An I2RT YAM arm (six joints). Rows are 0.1 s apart.
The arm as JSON. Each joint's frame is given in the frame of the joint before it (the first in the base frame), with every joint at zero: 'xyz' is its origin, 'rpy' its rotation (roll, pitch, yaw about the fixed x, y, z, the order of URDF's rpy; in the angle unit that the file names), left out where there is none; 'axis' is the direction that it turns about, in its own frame. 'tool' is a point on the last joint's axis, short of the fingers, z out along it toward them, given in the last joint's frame.
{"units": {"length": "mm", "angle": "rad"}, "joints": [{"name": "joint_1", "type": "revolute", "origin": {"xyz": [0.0, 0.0, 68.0]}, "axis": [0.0, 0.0, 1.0]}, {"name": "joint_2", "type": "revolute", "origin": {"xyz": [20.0, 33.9, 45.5], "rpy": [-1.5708, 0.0, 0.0]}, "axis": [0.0, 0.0, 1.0]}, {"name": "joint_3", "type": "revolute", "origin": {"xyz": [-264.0, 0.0, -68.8], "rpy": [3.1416, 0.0, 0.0]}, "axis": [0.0, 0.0, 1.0]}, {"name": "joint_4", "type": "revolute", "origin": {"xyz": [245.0, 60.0, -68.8]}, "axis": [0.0, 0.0, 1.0]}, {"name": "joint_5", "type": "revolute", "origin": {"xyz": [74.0, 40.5, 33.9], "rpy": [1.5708, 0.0, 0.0]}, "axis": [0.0, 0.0, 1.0]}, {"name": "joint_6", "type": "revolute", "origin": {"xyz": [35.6, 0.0, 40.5], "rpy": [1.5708, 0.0, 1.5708]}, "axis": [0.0, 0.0, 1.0]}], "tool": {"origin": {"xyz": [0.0, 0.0, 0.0], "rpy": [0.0, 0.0, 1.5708]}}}
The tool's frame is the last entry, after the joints.
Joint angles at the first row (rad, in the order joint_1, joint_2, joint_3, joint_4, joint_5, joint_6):
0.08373, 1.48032, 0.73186, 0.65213, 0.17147, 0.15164
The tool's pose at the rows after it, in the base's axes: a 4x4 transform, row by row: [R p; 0 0 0 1], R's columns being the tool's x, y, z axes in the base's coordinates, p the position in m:
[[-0.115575 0.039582 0.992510 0.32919], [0.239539 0.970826 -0.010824 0.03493], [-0.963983 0.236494 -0.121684 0.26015], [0 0 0 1]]
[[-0.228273 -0.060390 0.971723 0.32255], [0.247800 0.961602 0.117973 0.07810], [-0.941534 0.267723 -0.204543 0.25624], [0 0 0 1]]
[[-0.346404 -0.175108 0.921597 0.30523], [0.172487 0.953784 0.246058 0.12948], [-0.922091 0.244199 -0.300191 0.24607], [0 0 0 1]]
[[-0.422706 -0.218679 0.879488 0.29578], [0.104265 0.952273 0.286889 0.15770], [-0.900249 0.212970 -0.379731 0.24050], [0 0 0 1]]
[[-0.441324 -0.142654 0.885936 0.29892], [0.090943 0.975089 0.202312 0.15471], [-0.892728 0.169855 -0.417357 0.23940], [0 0 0 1]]
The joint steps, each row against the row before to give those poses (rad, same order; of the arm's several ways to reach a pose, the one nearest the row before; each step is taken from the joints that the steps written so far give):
0.03588, -0.01566, 0.07438, -0.11673, -0.04194, 0.10490
0.13161, 0.00040, 0.02288, -0.10717, -0.00191, 0.04731
0.16592, 0.00954, 0.01033, -0.10150, 0.02134, 0.00228
0.09158, 0.02249, 0.03470, -0.09995, 0.02978, 0.00039
-0.00459, 0.01031, 0.02480, -0.06409, 0.07476, 0.00077

